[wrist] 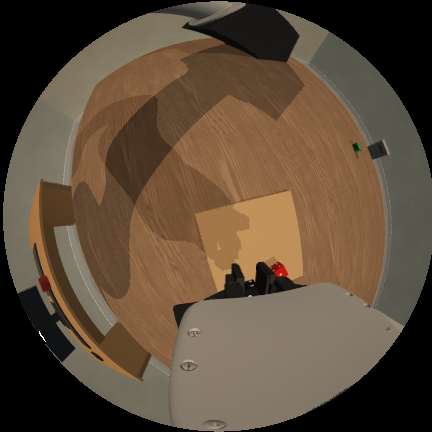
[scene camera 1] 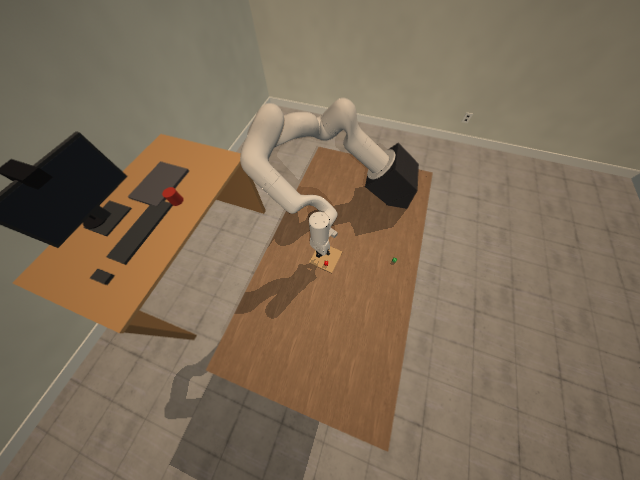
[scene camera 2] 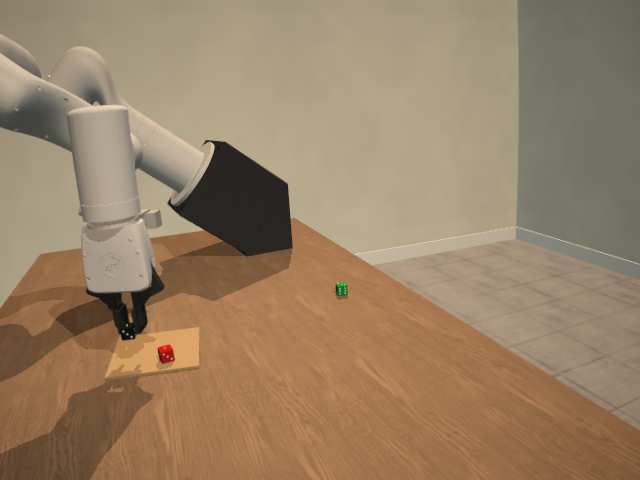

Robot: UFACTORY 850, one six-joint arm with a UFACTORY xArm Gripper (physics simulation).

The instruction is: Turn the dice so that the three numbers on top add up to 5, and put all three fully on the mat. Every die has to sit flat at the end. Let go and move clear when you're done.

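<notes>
My gripper (scene camera 1: 323, 253) (scene camera 2: 130, 326) (wrist: 246, 274) points down and is shut on the black die (scene camera 2: 127, 331) (wrist: 251, 283). In scene view 2 the black die shows white pips, low between the fingertips, in front of the mat's back left part. Its height above the mat is hard to tell. The red die (scene camera 1: 326, 263) (scene camera 2: 165, 353) (wrist: 280, 270) sits on the tan mat (scene camera 1: 336, 255) (scene camera 2: 187, 339) (wrist: 275, 215), with what looks like one pip on top. The green die (scene camera 1: 393, 260) (scene camera 2: 341, 289) (wrist: 357, 147) lies on the table away from the mat; its top number is too small to tell.
The black arm base (scene camera 1: 395, 178) (scene camera 2: 242, 201) (wrist: 260, 35) stands at the far end of the wooden table (scene camera 1: 330, 330) (scene camera 2: 330, 403) (wrist: 320, 175). A separate desk (scene camera 1: 144, 281) holds a monitor (scene camera 1: 62, 191), a keyboard (scene camera 1: 139, 232) and a red cup (scene camera 1: 172, 196).
</notes>
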